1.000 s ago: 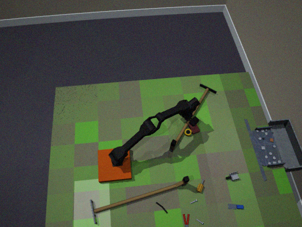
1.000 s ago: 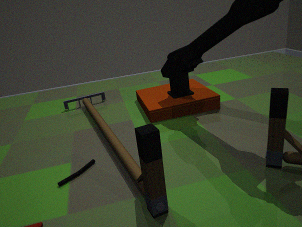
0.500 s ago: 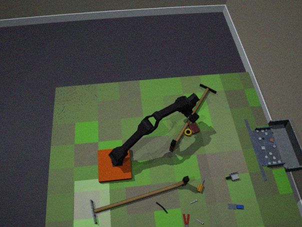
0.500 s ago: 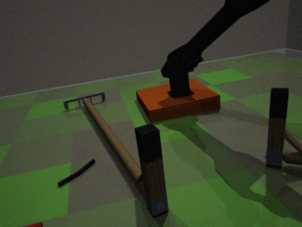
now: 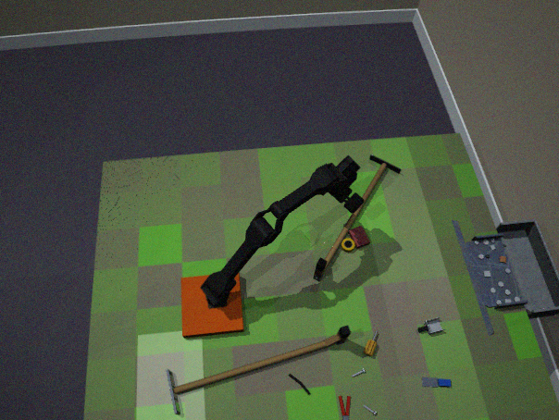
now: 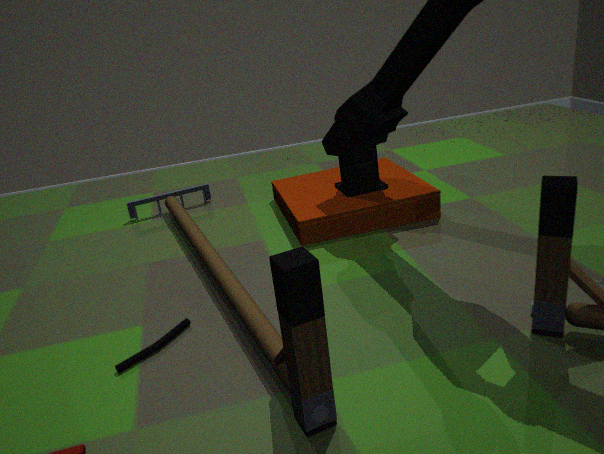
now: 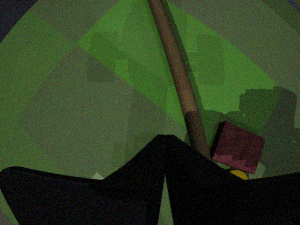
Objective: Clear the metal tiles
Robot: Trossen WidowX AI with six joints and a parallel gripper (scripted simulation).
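Right now the long scraper is 60 mm ahead of my gripper tip, 20 mm to the right of it and 100 mm below it. Also, from my gripper tip: yellow ring: 10 mm ahead, 130 mm to the right, 160 mm below; then black strip: 250 mm behind, 600 mm to the right, 160 mm below; then red block: 60 mm ahead, 110 mm to the right, 160 mm below.
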